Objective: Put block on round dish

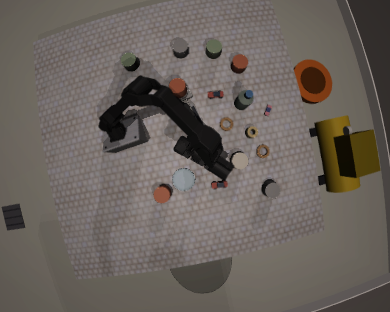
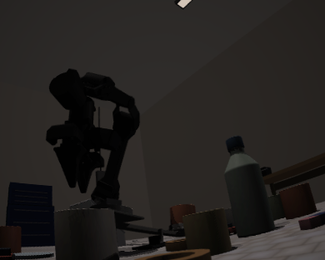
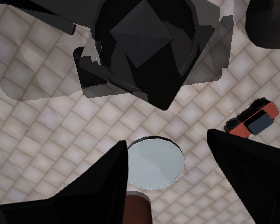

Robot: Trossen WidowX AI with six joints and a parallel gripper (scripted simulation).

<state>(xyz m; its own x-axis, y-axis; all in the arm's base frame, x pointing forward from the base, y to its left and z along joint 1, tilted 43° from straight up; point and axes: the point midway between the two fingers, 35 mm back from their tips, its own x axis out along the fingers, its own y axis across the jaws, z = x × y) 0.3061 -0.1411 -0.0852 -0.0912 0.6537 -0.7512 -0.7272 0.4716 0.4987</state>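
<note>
My gripper tip is now 12 cm above the pale blue round dish, 9 cm past it and 8 cm to the left of it. From my gripper tip the other things lie so: bottle (24 cm ahead, 19 cm to the left, 1 cm below); cream cylinder (17 cm ahead, 9 cm below, 4 cm to the right); orange cup (19 cm behind, 14 cm to the right, 9 cm below).
</note>
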